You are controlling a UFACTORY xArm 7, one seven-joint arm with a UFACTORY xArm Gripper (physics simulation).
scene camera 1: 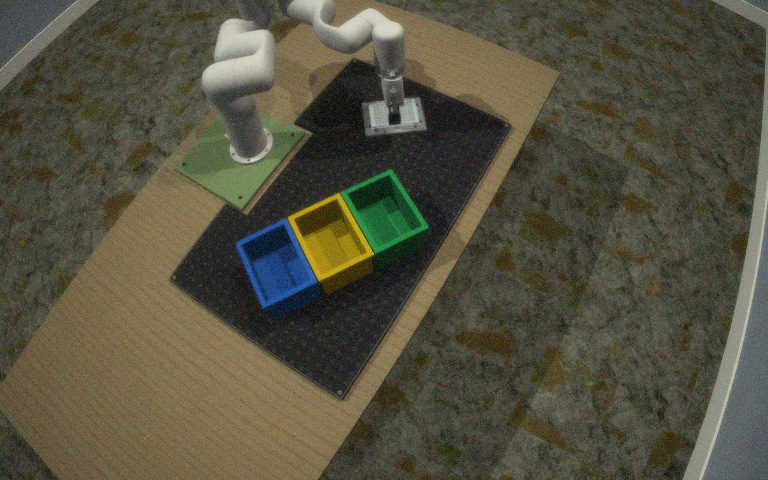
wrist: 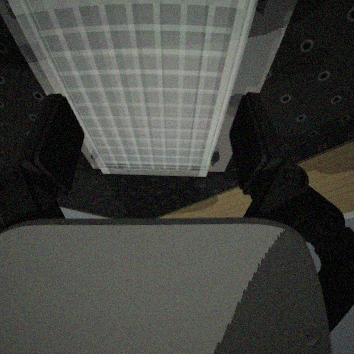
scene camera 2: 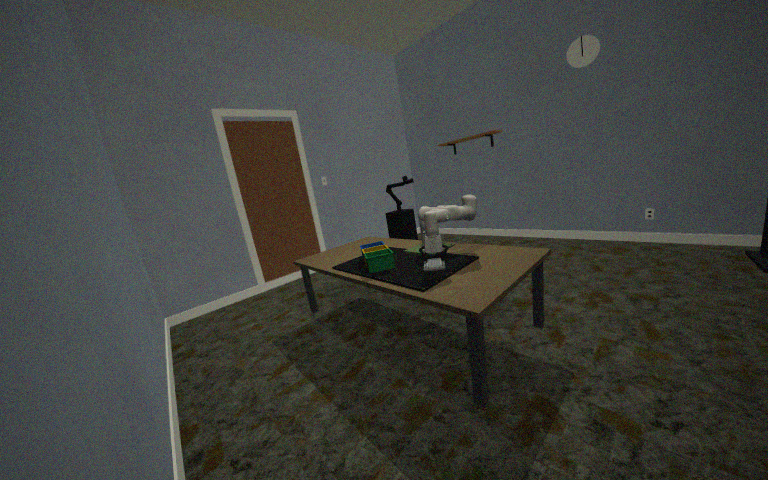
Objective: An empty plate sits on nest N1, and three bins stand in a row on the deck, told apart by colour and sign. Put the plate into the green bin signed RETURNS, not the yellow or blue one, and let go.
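Seen in the pictures: gripper, between the fingertips: [scene camera 1: 392,111] [wrist: 154,112] [scene camera 2: 434,261]; arm's base, origin of its link: [scene camera 1: 251,146].
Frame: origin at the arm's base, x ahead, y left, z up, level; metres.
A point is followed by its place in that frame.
Observation:
The pale gridded plate [scene camera 1: 412,114] @(y 0.261, x 0.360, z 0.026 m) [wrist: 145,90] @(y 0.237, x 0.297, z 0.028 m) sits on the grey nest [scene camera 1: 393,132] @(y 0.191, x 0.337, z 0.013 m) [wrist: 260,60] @(y 0.275, x 0.260, z 0.014 m) near the back of the deck. My gripper [scene camera 1: 394,117] @(y 0.247, x 0.308, z 0.026 m) [wrist: 154,112] @(y 0.247, x 0.308, z 0.026 m) is open and low over the plate, pointing down. In the wrist view one dark finger stands on each side of the plate, with a gap to each long edge. The green bin [scene camera 1: 399,249] @(y -0.122, x 0.508, z 0.053 m) [scene camera 2: 380,262] @(y -0.025, x 0.482, z 0.057 m) stands at the end of the row nearest the nest, and its inside shows no plate. The yellow bin [scene camera 1: 346,276] @(y -0.227, x 0.433, z 0.048 m) is in the middle. The blue bin [scene camera 1: 293,300] @(y -0.331, x 0.359, z 0.057 m) is at the far end. No sign is readable.
The bins touch each other in a row on the black deck [scene camera 1: 317,339] @(y -0.374, x 0.434, z 0.002 m) [scene camera 2: 421,283] @(y 0.325, x 0.555, z 0.003 m). The arm's base stands on a green mounting plate [scene camera 1: 215,181] @(y -0.138, x -0.029, z 0.000 m) beside the deck. The wooden table [scene camera 1: 141,367] @(y -0.655, x 0.079, z -0.011 m) [scene camera 2: 492,277] @(y 0.602, x 0.345, z -0.011 m) carries all of it. The bin walls rise above the deck.

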